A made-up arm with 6 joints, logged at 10 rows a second.
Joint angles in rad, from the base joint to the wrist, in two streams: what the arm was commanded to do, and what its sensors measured. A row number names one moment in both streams.
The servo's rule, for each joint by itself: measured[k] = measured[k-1] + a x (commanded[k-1-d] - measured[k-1]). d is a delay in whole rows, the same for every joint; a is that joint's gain. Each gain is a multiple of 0.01, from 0.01 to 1. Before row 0 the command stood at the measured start. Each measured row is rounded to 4 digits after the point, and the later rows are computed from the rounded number. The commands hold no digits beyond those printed.
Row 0, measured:
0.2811 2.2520 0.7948 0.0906 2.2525 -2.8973
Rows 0 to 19, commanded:
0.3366 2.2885 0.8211 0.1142 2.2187 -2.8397
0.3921 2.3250 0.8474 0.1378 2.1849 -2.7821
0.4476 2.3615 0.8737 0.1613 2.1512 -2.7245
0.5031 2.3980 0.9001 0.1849 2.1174 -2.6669
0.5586 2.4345 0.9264 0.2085 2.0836 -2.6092
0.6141 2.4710 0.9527 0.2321 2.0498 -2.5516
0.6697 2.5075 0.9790 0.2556 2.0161 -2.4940
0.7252 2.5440 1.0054 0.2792 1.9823 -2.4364
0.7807 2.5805 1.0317 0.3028 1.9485 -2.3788
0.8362 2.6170 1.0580 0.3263 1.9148 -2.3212
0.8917 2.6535 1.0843 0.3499 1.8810 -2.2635
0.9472 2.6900 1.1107 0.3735 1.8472 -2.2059
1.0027 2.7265 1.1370 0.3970 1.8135 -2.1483
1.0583 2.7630 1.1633 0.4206 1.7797 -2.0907
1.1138 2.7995 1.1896 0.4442 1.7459 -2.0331
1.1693 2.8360 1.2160 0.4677 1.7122 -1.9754
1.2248 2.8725 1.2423 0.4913 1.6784 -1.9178
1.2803 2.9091 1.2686 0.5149 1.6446 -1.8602
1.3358 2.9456 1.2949 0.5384 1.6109 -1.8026
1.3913 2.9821 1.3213 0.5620 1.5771 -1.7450
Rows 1 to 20, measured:
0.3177 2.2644 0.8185 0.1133 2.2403 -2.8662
0.3668 2.2850 0.8445 0.1368 2.2204 -2.8208
0.4201 2.3110 0.8708 0.1603 2.1955 -2.7688
0.4749 2.3406 0.8972 0.1839 2.1674 -2.7138
0.5301 2.3725 0.9235 0.2075 2.1372 -2.6573
0.5855 2.4060 0.9498 0.2311 2.1057 -2.6002
0.6411 2.4405 0.9761 0.2546 2.0734 -2.5429
0.6966 2.4757 1.0025 0.2782 2.0406 -2.4854
0.7521 2.5113 1.0288 0.3018 2.0074 -2.4278
0.8076 2.5472 1.0551 0.3253 1.9741 -2.3702
0.8631 2.5833 1.0814 0.3489 1.9406 -2.3126
0.9186 2.6196 1.1078 0.3725 1.9070 -2.2550
0.9741 2.6559 1.1341 0.3960 1.8733 -2.1974
1.0297 2.6923 1.1604 0.4196 1.8396 -2.1398
1.0852 2.7287 1.1867 0.4432 1.8059 -2.0822
1.1407 2.7652 1.2131 0.4667 1.7722 -2.0245
1.1962 2.8017 1.2394 0.4903 1.7384 -1.9669
1.2517 2.8382 1.2657 0.5139 1.7046 -1.9093
1.3072 2.8747 1.2920 0.5374 1.6709 -1.8517
1.3627 2.9112 1.3184 0.5610 1.6371 -1.7941
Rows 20 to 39, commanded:
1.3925 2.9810 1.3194 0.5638 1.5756 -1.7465
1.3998 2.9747 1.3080 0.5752 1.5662 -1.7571
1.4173 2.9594 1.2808 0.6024 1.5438 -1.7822
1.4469 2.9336 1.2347 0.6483 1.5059 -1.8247
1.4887 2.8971 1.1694 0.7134 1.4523 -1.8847
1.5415 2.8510 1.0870 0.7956 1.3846 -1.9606
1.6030 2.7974 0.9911 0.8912 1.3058 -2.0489
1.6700 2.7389 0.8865 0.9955 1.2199 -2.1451
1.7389 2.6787 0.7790 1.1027 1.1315 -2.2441
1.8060 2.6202 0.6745 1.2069 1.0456 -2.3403
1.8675 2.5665 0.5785 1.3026 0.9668 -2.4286
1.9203 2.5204 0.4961 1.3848 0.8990 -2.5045
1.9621 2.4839 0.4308 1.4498 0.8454 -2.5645
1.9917 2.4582 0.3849 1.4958 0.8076 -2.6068
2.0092 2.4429 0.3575 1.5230 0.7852 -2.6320
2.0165 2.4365 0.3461 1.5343 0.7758 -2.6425
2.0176 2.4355 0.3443 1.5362 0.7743 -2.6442
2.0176 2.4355 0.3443 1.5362 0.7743 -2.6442
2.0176 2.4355 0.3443 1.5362 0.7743 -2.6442
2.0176 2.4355 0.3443 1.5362 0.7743 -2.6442
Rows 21 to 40, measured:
1.3824 2.9349 1.3193 0.5637 1.6150 -1.7684
1.3939 2.9484 1.3091 0.5747 1.5974 -1.7623
1.4093 2.9521 1.2836 0.6013 1.5781 -1.7730
1.4341 2.9458 1.2396 0.6464 1.5521 -1.8009
1.4701 2.9292 1.1764 0.7107 1.5162 -1.8462
1.5172 2.9026 1.0959 0.7922 1.4688 -1.9080
1.5738 2.8668 1.0016 0.8872 1.4101 -1.9841
1.6373 2.8233 0.8980 0.9912 1.3416 -2.0710
1.7044 2.7741 0.7909 1.0982 1.2660 -2.1645
1.7715 2.7218 0.6861 1.2026 1.1867 -2.2594
1.8349 2.6690 0.5893 1.2986 1.1075 -2.3508
1.8913 2.6185 0.5054 1.3814 1.0324 -2.4338
1.9380 2.5727 0.4383 1.4471 0.9651 -2.5044
1.9734 2.5338 0.3902 1.4939 0.9084 -2.5597
1.9970 2.5029 0.3608 1.5218 0.8640 -2.5987
2.0099 2.4803 0.3476 1.5338 0.8322 -2.6224
2.0150 2.4651 0.3446 1.5361 0.8114 -2.6342
2.0167 2.4550 0.3443 1.5362 0.7980 -2.6396
2.0173 2.4484 0.3443 1.5362 0.7895 -2.6421
2.0175 2.4440 0.3443 1.5362 0.7840 -2.6432

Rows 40 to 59, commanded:
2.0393 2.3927 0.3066 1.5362 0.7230 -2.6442
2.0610 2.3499 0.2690 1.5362 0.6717 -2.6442
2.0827 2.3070 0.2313 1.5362 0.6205 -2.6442
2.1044 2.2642 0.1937 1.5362 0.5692 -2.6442
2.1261 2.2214 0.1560 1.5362 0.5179 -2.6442
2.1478 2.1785 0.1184 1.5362 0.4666 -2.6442
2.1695 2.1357 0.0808 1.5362 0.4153 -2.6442
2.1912 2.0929 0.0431 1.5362 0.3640 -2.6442
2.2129 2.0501 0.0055 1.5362 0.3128 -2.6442
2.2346 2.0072 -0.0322 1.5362 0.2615 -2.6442
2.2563 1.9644 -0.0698 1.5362 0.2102 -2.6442
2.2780 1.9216 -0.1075 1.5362 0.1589 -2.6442
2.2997 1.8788 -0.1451 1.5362 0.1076 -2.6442
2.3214 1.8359 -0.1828 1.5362 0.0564 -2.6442
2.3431 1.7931 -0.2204 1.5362 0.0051 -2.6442
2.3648 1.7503 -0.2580 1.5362 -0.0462 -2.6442
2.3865 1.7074 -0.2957 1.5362 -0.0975 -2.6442
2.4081 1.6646 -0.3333 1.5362 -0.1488 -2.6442
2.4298 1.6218 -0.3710 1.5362 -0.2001 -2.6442
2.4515 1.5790 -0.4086 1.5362 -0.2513 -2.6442
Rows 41 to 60, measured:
2.0319 2.4266 0.3104 1.5362 0.7620 -2.6437
2.0511 2.4005 0.2731 1.5362 0.7295 -2.6440
2.0720 2.3687 0.2355 1.5362 0.6903 -2.6441
2.0934 2.3332 0.1979 1.5362 0.6467 -2.6442
2.1150 2.2952 0.1602 1.5362 0.6003 -2.6442
2.1366 2.2555 0.1226 1.5362 0.5522 -2.6442
2.1583 2.2148 0.0850 1.5362 0.5029 -2.6442
2.1800 2.1734 0.0473 1.5362 0.4529 -2.6442
2.2017 2.1315 0.0097 1.5362 0.4025 -2.6442
2.2234 2.0892 -0.0280 1.5362 0.3517 -2.6442
2.2451 2.0468 -0.0656 1.5362 0.3008 -2.6442
2.2668 2.0042 -0.1033 1.5362 0.2497 -2.6442
2.2885 1.9616 -0.1409 1.5362 0.1985 -2.6442
2.3102 1.9189 -0.1786 1.5362 0.1473 -2.6442
2.3319 1.8761 -0.2162 1.5362 0.0961 -2.6442
2.3536 1.8333 -0.2538 1.5362 0.0449 -2.6442
2.3753 1.7905 -0.2915 1.5362 -0.0064 -2.6442
2.3969 1.7477 -0.3291 1.5362 -0.0577 -2.6442
2.4186 1.7049 -0.3668 1.5362 -0.1090 -2.6442
2.4403 1.6621 -0.4044 1.5362 -0.1602 -2.6442

